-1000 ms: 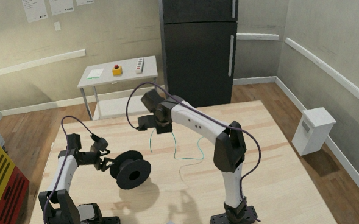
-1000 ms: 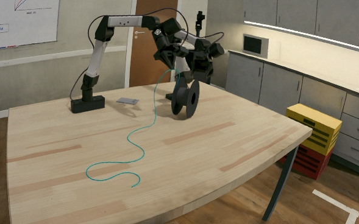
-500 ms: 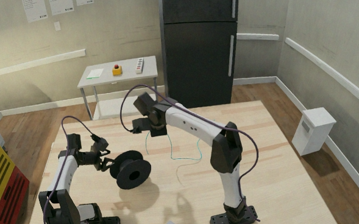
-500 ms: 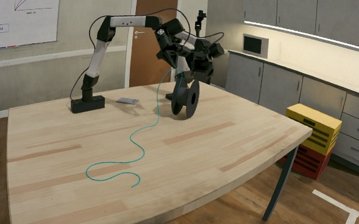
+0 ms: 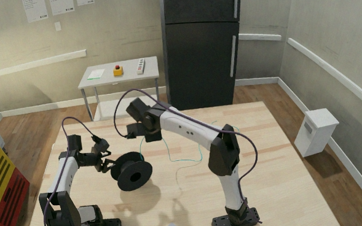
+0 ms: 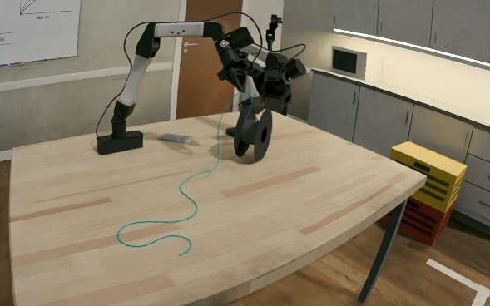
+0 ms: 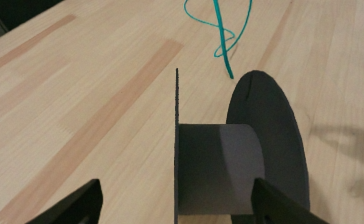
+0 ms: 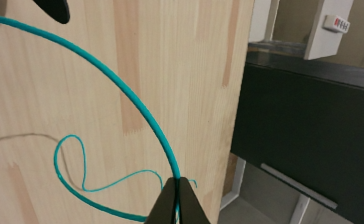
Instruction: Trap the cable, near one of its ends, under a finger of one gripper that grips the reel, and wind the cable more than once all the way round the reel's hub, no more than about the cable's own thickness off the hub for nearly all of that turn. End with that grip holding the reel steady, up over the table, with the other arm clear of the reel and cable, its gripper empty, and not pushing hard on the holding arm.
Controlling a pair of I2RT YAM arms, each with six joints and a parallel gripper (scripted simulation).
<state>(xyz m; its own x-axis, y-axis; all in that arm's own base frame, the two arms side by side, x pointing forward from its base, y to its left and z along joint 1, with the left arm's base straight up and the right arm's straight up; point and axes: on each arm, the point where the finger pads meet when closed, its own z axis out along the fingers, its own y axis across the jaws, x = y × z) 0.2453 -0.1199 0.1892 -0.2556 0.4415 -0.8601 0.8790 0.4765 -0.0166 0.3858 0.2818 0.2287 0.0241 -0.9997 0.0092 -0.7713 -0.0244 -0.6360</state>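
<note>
Now: left hand 100 mm above the black reel and 60 mm to the left of it. From my left hand the other things lie so: flat grey plate 290 mm behind, 250 mm to the right, 200 mm below.
</note>
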